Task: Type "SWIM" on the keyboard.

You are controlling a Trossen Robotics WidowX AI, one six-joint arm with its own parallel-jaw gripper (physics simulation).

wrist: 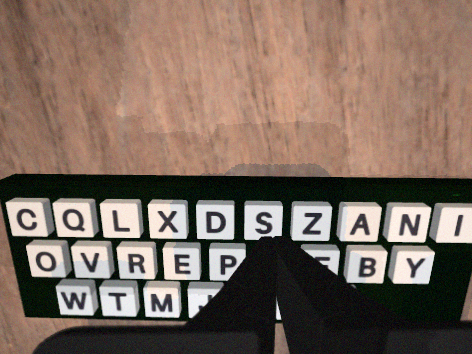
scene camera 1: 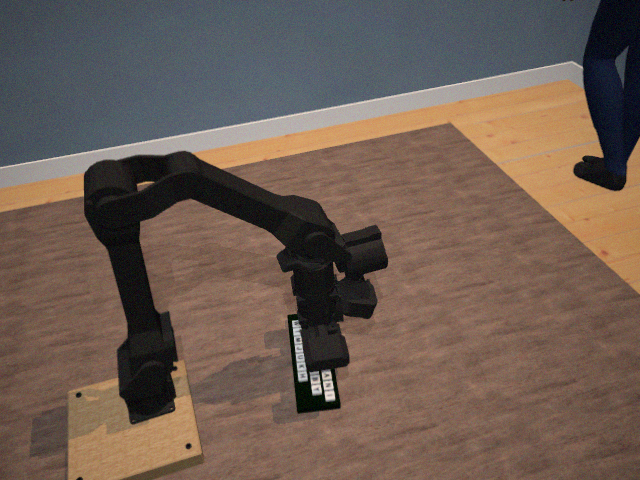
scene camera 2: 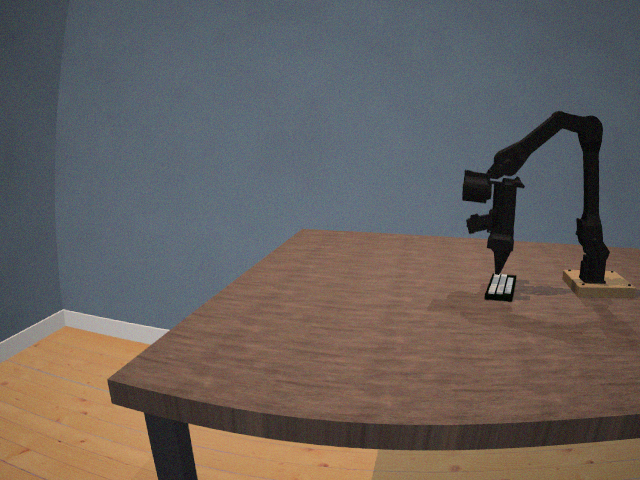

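Pixels of known places: gripper, fingertip midpoint: [wrist: 272, 248] [scene camera 2: 497, 274]; arm's base, link origin: [scene camera 1: 150, 400] [scene camera 2: 592, 280].
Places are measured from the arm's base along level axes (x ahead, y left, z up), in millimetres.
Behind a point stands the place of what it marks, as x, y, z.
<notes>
The dark green keyboard [scene camera 1: 311, 404] {225, -86, -13} [scene camera 2: 498, 298] {279, 98, -20} [wrist: 150, 188] {294, 30, -13} lies flat on the table with three rows of white letter keys. In the wrist view, the S key [wrist: 263, 217] {274, -12, -8} is in the top row, the I key [wrist: 456, 223] {256, -83, -8} is at its right end, and the W key [wrist: 75, 300] {254, 74, -8} and M key [wrist: 162, 301] {246, 38, -8} are in the bottom row. My gripper [scene camera 2: 497, 272] {268, -13, 5} [wrist: 272, 248] {268, -13, 5} points down and is shut and empty. Its tips overlap the lower edge of the S key in the wrist view; contact is unclear. The fingers hide several keys behind them.
The arm's wooden base board [scene camera 1: 188, 423] {46, -60, -1} [scene camera 2: 610, 291] {-35, 64, -11} stands beside the keyboard on the brown table [scene camera 1: 465, 361] {487, -90, -26} [scene camera 2: 336, 361] {573, 443, -26}. A person's legs [scene camera 1: 607, 103] show beyond the table at the right in scene view 1.
</notes>
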